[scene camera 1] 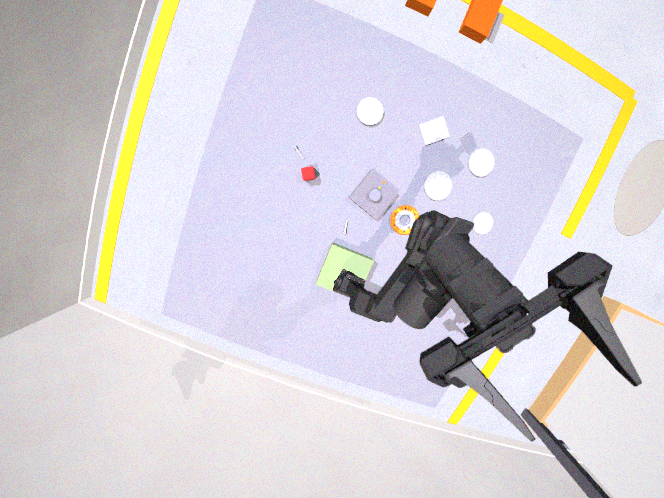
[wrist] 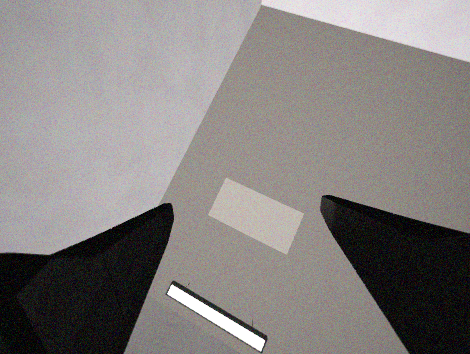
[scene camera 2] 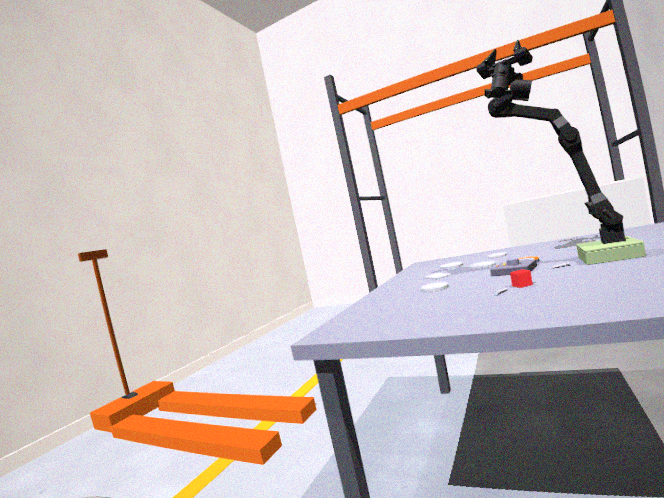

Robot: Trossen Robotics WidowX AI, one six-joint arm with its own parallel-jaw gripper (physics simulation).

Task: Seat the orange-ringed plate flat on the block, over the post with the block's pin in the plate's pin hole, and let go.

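Pixels of known places: gripper, between the fingertips: (scene camera 1: 585, 414) (wrist: 247, 206) (scene camera 2: 506, 45); arm's base, origin of its link: (scene camera 1: 346, 280) (scene camera 2: 614, 241).
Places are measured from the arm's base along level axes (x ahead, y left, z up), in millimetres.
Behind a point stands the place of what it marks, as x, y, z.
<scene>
The orange-ringed plate (scene camera 1: 395, 215) {293, -33, -35} (scene camera 2: 530, 258) {275, -85, -35} lies on the table beside one corner of the grey block, close to the arm in scene camera 1's view; in scene camera 2's view it is partly hidden behind the block. The block (scene camera 1: 361, 197) {282, 109, -22} (scene camera 2: 503, 271) {336, 136, -32} is a flat square with a round grey post (scene camera 1: 374, 195) {310, 76, -3} (scene camera 2: 513, 262) {307, 95, -13} at its middle and small orange marks or pins near the post; which is the pin is too small to tell. My gripper (scene camera 1: 585, 411) {201, -41, 742} (scene camera 2: 505, 47) {201, -41, 742} (wrist: 247, 206) {201, -41, 742} is open and empty, high above the table, fingers pointing upward. The plate and block do not show in the wrist view.
White discs (scene camera 1: 370, 111) {547, 236, -35} (scene camera 1: 438, 186) {463, -110, -37} (scene camera 1: 481, 162) {622, -199, -36} (scene camera 1: 483, 223) {448, -342, -39} and a white square (scene camera 1: 434, 130) {617, 11, -41} lie around the block. A red cube (scene camera 1: 308, 173) {256, 308, -6} (scene camera 2: 521, 278) {252, 331, -21} and small pale rods (scene camera 1: 345, 227) {161, 99, -38} (scene camera 1: 299, 152) {303, 374, -38} lie nearby. The arm's base stands on a green box (scene camera 1: 335, 262) {38, 68, 0} (scene camera 2: 611, 252) {17, 100, -19}.
</scene>
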